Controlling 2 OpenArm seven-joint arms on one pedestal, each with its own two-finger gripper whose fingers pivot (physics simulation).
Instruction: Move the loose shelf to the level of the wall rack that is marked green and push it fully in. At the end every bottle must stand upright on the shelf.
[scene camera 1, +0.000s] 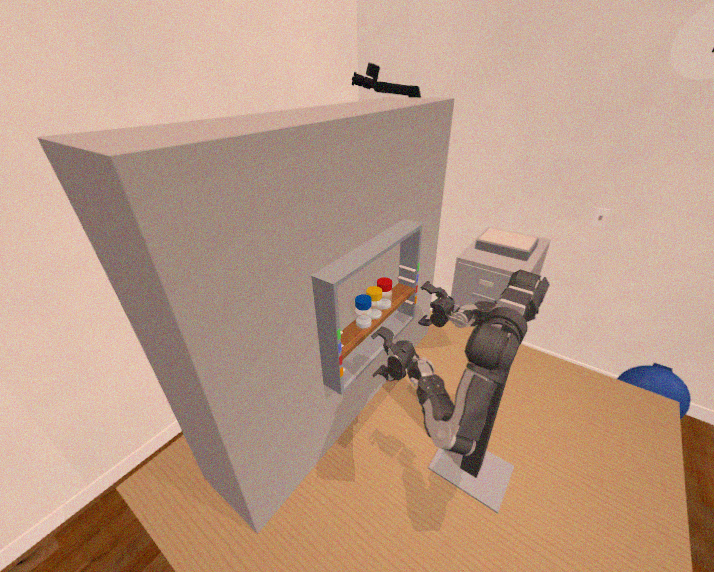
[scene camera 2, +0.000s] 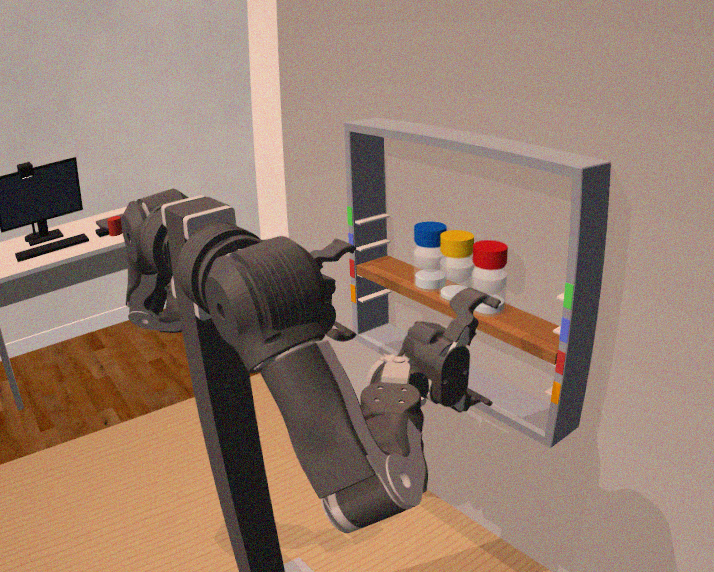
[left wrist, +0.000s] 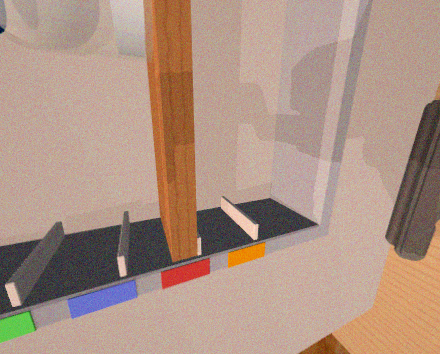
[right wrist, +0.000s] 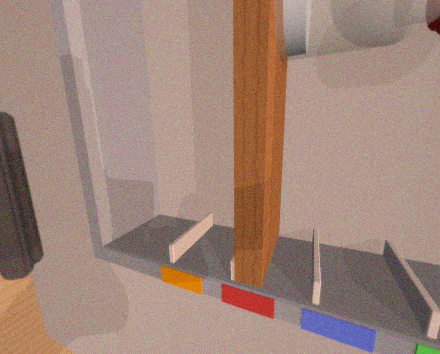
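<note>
The brown loose shelf (scene camera 1: 351, 339) (scene camera 2: 524, 327) (left wrist: 175, 125) (right wrist: 255, 125) lies across the grey wall rack (scene camera 1: 326, 333) (scene camera 2: 587, 268) at the red-marked level. The green mark (scene camera 2: 569, 296) (left wrist: 15, 327) is two levels higher. White bottles with blue (scene camera 1: 362, 302) (scene camera 2: 429, 235), yellow (scene camera 1: 374, 293) (scene camera 2: 457, 244) and red (scene camera 1: 384, 284) (scene camera 2: 489, 255) caps stand upright on the shelf. My left gripper (scene camera 1: 375, 355) (scene camera 2: 352, 291) is open and empty before the rack, near the shelf's blue-capped side. My right gripper (scene camera 1: 422, 303) (scene camera 2: 493, 354) is open and empty near its red-capped side. In each wrist view one finger shows.
Thin ledges (left wrist: 240, 218) (right wrist: 191, 237) stick out from the rack's inner sides beside the blue mark (left wrist: 102, 299) (right wrist: 338, 330), red mark (left wrist: 185, 273) (right wrist: 247, 300) and orange mark (left wrist: 246, 254) (right wrist: 181, 279). The rack's side posts and bottom board stand close to both grippers.
</note>
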